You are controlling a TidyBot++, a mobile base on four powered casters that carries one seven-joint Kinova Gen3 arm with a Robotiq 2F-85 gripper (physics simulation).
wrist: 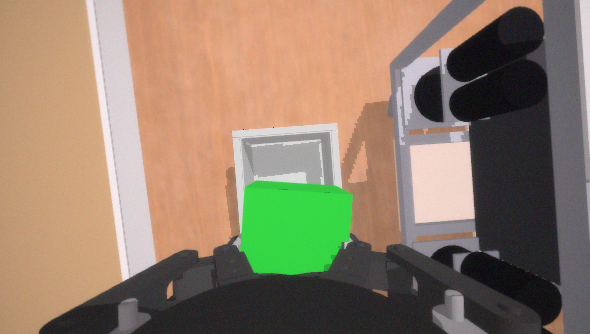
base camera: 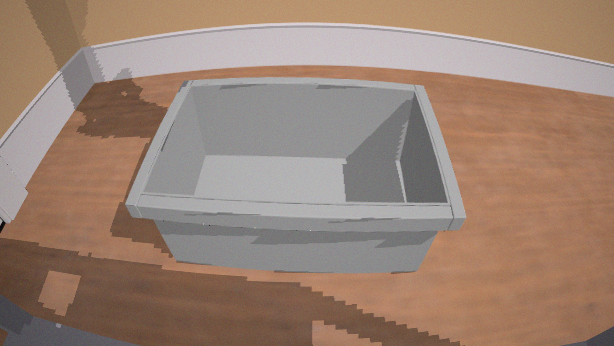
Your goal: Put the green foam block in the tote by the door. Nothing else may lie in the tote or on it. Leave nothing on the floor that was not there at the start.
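Frame: origin at the arm's base, x ahead, y left, z up, level; centimetres.
Seen in the pictures: gripper, between the fingertips: (wrist: 293, 240).
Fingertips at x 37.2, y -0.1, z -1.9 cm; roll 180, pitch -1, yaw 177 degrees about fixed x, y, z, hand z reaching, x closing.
Observation:
A point is followed by its place in that frame.
The grey tote (base camera: 300, 210) @(y 1.0, x 27.8, z -27.7 cm) (wrist: 286, 131) @(y -12.1, x 37.1, z -27.7 cm) stands upright on the floor. Its inside shows no object in the base camera view. My gripper (wrist: 293, 240) @(y -0.1, x 37.1, z -1.9 cm) is shut on the green foam block (wrist: 296, 225) @(y -2.2, x 36.9, z 1.9 cm). In the wrist view the block is seen from above, over the near part of the tote, and hides that part. The block and the gripper do not show in the base camera view. The block's exact height above the tote cannot be told.
A white baseboard (base camera: 310, 47) @(y 1.8, x 71.2, z -35.7 cm) (wrist: 122, 125) @(y -16.9, x 72.2, z -34.4 cm) and tan wall run behind the tote in the base camera view and at the left in the wrist view. The robot's base frame (wrist: 404, 185) @(y -0.2, x 14.7, z -28.7 cm) with black wheels (wrist: 495, 45) is at the right of the wrist view.

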